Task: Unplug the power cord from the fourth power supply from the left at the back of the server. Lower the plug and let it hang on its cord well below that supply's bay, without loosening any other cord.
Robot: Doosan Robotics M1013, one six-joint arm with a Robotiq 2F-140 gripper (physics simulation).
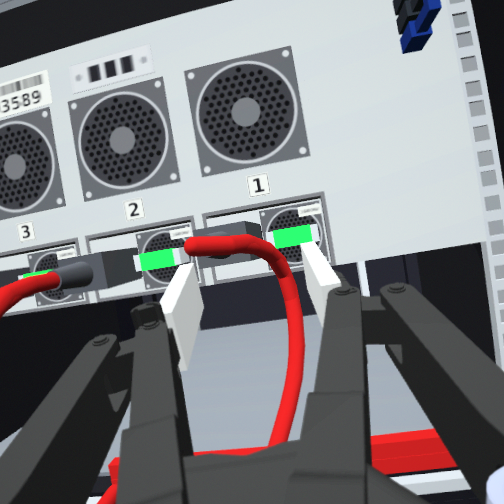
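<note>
I see the server's back panel with bays labelled 3, 2 and 1 from left to right. The rightmost visible supply bay [267, 240], under label 1 [258, 185], holds a dark grey plug [227, 237]. Its red cord [292, 330] arcs right and drops down between my fingers. My gripper [250, 292] is open, with its white pads on either side of and just below this plug, not touching it. A green latch [292, 236] sits right of the plug. I cannot see any bays further left than 3.
Bay 2 holds another grey plug [107, 270] whose red cord [25, 290] runs off left across bay 3. Three fans [246, 111] sit above the bays. A rack rail with square holes [480, 135] is at the right, a blue connector [417, 25] top right, a red block [410, 450] below.
</note>
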